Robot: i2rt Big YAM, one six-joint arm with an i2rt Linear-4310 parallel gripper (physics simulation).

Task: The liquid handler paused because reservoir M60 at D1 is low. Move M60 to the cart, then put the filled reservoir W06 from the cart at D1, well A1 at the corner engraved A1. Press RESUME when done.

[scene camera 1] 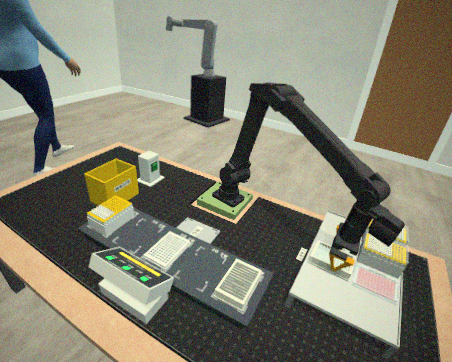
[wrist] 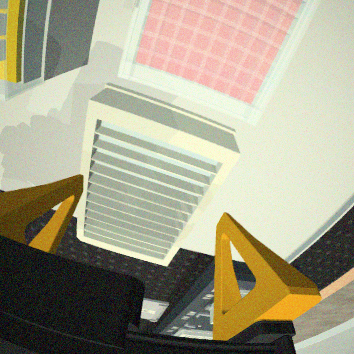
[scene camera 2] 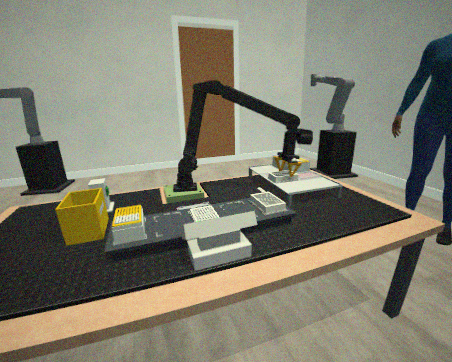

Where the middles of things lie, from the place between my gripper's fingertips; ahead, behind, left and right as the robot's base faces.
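Labels:
With the white cart tray [scene camera 1: 328, 291], I find my hand 30 mm above it, 60 mm past it and 50 mm to the right of it. Going by their middles, the tray is the nearest to my hand of the things named here. The pink plate [scene camera 1: 384, 287] is 20 mm below my hand, 130 mm to the left of it and 20 mm behind it. Then there is the yellow bin [scene camera 2: 82, 215], which is 20 mm below my hand as well, but 860 mm to the right of it and 210 mm ahead of it; going by their middles, the bin is the farthest from my hand of the things named here.

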